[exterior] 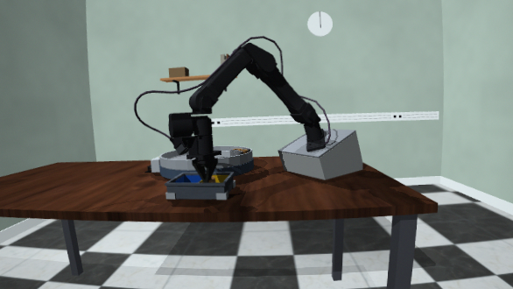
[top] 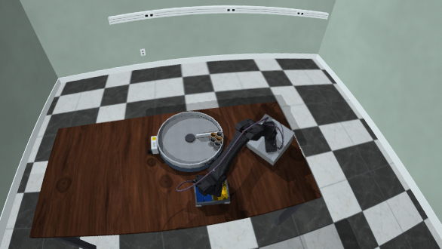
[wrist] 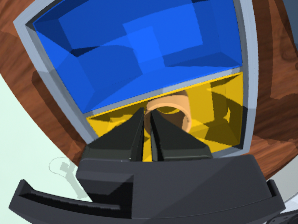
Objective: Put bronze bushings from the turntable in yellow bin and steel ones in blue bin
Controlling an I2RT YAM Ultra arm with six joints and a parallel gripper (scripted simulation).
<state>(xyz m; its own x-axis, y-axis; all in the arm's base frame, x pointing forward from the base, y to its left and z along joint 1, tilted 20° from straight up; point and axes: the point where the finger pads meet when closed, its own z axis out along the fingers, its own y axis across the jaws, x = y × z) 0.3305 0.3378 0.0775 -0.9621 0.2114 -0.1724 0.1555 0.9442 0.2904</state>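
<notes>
Right now the bin tray is 2 cm below my hand, 2 cm ahead of it and 1 cm to the right of it. The rest, counted from my hand: grey turntable (36 cm to the right, 18 cm ahead, 1 cm above); then yellow bin (3 cm below, 2 cm to the right, 2 cm behind); then blue bin (7 cm ahead, 3 cm below, 1 cm to the right).
</notes>
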